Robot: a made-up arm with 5 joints.
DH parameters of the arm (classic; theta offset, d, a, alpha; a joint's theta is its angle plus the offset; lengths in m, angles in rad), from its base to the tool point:
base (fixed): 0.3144 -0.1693 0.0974 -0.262
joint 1: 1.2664 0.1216 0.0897 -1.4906
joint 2: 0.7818 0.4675 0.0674 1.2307
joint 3: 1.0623 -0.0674 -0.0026 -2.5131
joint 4: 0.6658 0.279 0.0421 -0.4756
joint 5: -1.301 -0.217 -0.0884 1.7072
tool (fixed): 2.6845 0.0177 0 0
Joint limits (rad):
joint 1: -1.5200..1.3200
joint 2: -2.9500..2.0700
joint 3: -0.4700..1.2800
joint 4: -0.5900..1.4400
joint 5: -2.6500..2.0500
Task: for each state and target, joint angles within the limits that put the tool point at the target. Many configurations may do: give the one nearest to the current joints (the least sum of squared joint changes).
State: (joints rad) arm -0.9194 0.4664 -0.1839 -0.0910 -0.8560
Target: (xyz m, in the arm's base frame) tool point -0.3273 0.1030 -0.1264
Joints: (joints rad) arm -0.3455 1.1471 -0.4700 0.7974 -0.9549
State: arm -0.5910 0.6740 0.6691 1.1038 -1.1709
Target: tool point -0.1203 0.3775 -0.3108
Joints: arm -1.0539 0.3178 0.5955 1.2416 -1.2291
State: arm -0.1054 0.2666 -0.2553 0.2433 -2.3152
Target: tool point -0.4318 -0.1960 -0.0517
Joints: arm 0.1833 1.0564 0.0810 0.3729 -2.1918
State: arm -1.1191 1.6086 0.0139 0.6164 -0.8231
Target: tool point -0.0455 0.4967 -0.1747
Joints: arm -1.4896 1.2413 0.0268 0.4401 -0.9141
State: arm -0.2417 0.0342 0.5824 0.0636 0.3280
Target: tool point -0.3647 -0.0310 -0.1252
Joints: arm 0.2633 -0.1033 0.6749 0.2029 -0.0745
